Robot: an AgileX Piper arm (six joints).
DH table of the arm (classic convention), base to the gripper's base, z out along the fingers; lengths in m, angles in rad. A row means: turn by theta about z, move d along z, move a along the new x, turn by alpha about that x. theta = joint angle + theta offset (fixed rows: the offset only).
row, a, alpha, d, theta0
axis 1, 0.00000, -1.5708, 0.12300, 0.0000
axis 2, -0.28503, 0.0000, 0.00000, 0.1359
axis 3, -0.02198, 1.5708, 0.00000, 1.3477
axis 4, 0.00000, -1.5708, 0.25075, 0.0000
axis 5, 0.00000, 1.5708, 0.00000, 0.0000
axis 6, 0.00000, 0.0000, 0.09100, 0.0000
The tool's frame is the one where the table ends.
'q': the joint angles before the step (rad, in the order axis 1, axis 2, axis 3, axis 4, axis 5, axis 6). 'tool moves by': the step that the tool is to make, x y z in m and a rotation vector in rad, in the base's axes. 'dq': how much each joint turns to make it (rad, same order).
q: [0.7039, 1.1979, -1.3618, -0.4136, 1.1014, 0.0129]
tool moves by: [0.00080, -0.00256, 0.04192, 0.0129, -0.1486, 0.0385]
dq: [0.0001, 0.0137, -0.1456, -0.0380, -0.0174, -0.0696]
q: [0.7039, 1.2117, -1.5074, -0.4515, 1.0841, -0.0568]
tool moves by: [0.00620, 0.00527, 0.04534, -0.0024, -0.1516, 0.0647]
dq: [0.0000, 0.0671, -0.2071, -0.0057, -0.0215, -0.1170]
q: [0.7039, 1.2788, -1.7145, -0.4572, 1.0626, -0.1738]
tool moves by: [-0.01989, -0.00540, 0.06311, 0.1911, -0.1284, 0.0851]
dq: [0.0001, 0.0454, -0.2906, 0.1213, 0.0100, -0.0422]
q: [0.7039, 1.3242, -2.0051, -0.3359, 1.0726, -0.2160]
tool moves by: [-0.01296, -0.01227, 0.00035, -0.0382, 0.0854, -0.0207]
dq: [0.0000, -0.0138, -0.0420, 0.0107, 0.1484, -0.0174]
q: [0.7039, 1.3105, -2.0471, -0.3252, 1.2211, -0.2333]
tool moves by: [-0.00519, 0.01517, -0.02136, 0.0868, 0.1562, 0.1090]
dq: [0.0000, -0.0288, 0.1020, 0.1797, 0.0000, 0.0454]
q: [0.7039, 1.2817, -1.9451, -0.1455, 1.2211, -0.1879]
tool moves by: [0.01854, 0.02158, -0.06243, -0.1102, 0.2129, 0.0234]
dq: [0.0001, 0.0019, 0.2334, 0.0523, 0.0000, 0.0139]
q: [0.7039, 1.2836, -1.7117, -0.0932, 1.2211, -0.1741]
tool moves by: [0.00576, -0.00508, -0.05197, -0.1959, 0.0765, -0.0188]
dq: [0.0000, -0.0327, 0.2147, -0.0898, 0.0000, -0.0257]
